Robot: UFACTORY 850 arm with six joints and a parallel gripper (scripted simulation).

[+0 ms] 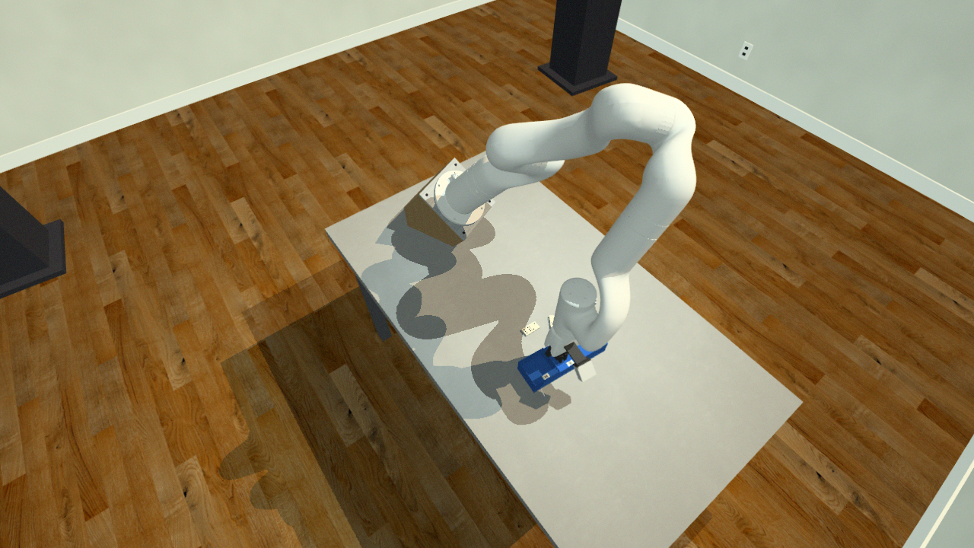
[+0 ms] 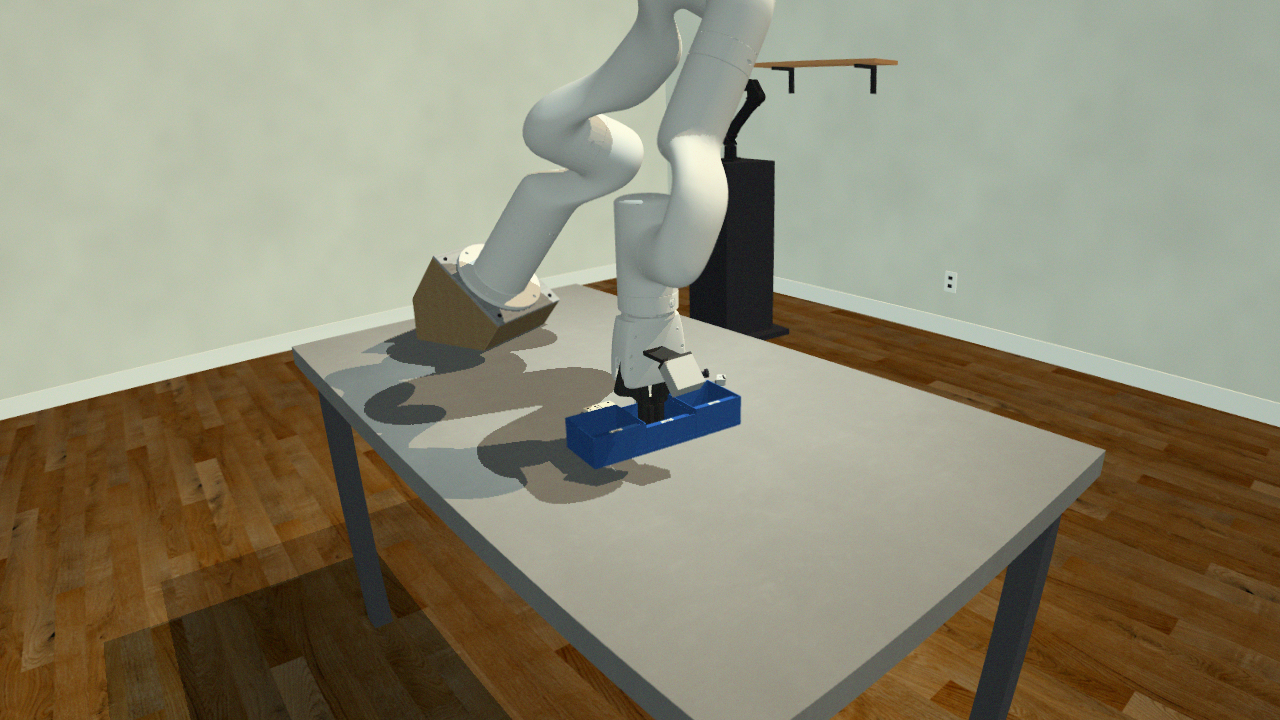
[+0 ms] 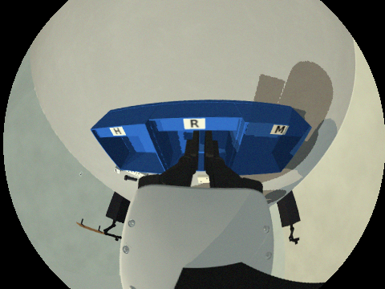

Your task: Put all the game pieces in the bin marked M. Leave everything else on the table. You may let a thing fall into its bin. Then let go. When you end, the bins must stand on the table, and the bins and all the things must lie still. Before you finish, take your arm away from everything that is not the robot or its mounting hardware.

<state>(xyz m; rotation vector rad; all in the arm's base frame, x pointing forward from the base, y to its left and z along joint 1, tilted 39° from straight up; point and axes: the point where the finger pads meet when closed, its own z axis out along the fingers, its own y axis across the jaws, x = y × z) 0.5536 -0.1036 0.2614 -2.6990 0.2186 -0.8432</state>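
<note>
Now: hand 1 cm to the right of the blue three-part bin and 1 cm above it. From my hand the other things lie so: white part: 22 cm to the left, 11 cm behind, 3 cm below; then black bolt: 21 cm to the left, 15 cm behind, 3 cm below; then white domino: 16 cm to the left, 12 cm behind, 3 cm below.
</note>
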